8 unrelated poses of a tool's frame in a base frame.
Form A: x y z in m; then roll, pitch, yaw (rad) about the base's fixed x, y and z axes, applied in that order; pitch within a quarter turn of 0, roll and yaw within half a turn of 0.
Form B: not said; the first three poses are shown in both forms.
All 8 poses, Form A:
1: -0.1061, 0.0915, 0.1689, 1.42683, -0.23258, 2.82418
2: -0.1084, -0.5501, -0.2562, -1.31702, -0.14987, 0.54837
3: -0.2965, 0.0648, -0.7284, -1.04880, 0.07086, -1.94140
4: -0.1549, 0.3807, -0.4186, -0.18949, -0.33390, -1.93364
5: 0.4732, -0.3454, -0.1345, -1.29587, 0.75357, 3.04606
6: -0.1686, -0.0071, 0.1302, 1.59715, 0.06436, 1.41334
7: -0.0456, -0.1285, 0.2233, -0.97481, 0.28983, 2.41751
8: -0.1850, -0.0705, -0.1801, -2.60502, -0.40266, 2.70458
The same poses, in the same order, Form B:
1: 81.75, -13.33, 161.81, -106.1, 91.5, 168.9
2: -75.46, -8.59, 31.42, -108.4, -550.1, -256.2
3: -60.09, 4.06, -111.23, -296.5, 64.8, -728.4
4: -10.86, -19.13, -110.79, -154.9, 380.7, -418.6
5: -74.25, 43.18, 174.53, 473.2, -345.4, -134.5
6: 91.51, 3.69, 80.98, -168.6, -7.1, 130.2
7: -55.85, 16.61, 138.51, -45.6, -128.5, 223.3
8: -149.26, -23.07, 154.96, -185.0, -70.5, -180.1
